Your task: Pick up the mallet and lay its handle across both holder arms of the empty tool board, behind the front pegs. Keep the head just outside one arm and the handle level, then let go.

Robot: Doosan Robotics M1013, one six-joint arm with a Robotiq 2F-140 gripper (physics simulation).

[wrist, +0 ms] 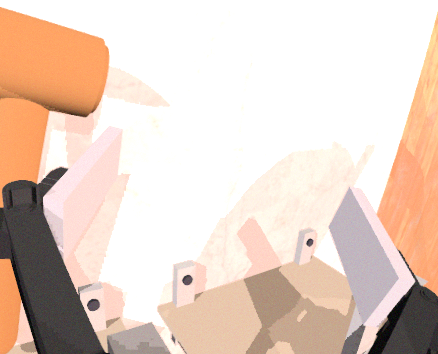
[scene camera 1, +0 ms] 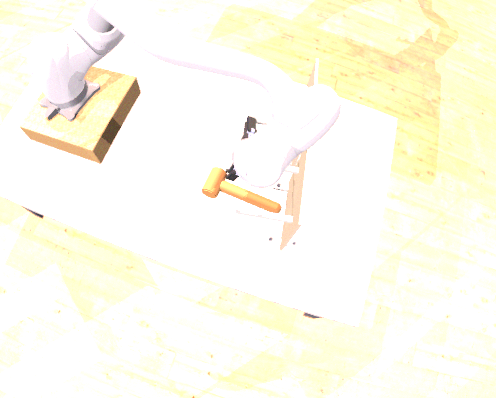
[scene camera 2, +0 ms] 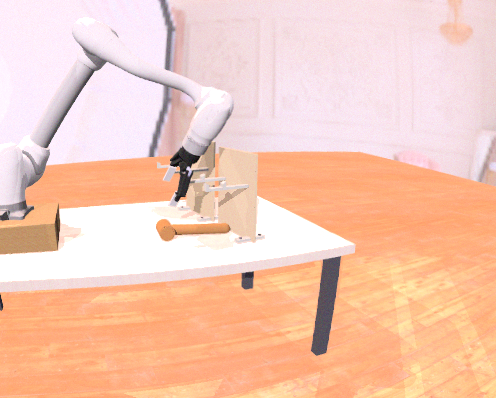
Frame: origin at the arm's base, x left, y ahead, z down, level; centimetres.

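Seen in the pictures: gripper, fingertip midpoint: (wrist: 232,181) (scene camera 2: 168,192); arm's base, origin of the base link: (scene camera 1: 70,95) (scene camera 2: 10,214).
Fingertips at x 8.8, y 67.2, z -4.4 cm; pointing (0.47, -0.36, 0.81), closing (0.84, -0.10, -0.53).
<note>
Offsets run from my fingertips to a thing's middle. "*": to the spot under its first point.
The orange mallet {dx -9.6, dy +8.3, dz +11.7 cm} (scene camera 1: 214,183) (scene camera 2: 165,230) (wrist: 55,65) lies on the white table, its handle {* dx -9.7, dy +10.8, dz +9.9 cm} (scene camera 1: 250,196) (scene camera 2: 202,229) pointing toward the near tool board {dx -10.0, dy +18.7, dz -1.2 cm} (scene camera 1: 298,197) (scene camera 2: 239,205). That board stands upright and has light holder arms, among them the near arm (scene camera 1: 265,216) (scene camera 2: 230,188); no tool shows on them. My gripper (scene camera 1: 241,149) (scene camera 2: 171,187) (wrist: 232,181) is open and empty, tilted above the table, to the far side of the mallet. In the wrist view, the mallet is beside the left finger. The robot's wrist hides part of the boards in scene camera 1.
A second upright board {dx +18.4, dy +9.5, dz -1.9 cm} (scene camera 1: 313,75) (scene camera 2: 204,192) stands behind the near one, close to the gripper, with an arm (scene camera 2: 195,170) sticking out. Small foot brackets (scene camera 2: 250,239) (wrist: 185,285) sit at the boards' bases. The robot base stands on a wooden block (scene camera 1: 95,120) (scene camera 2: 35,232).
</note>
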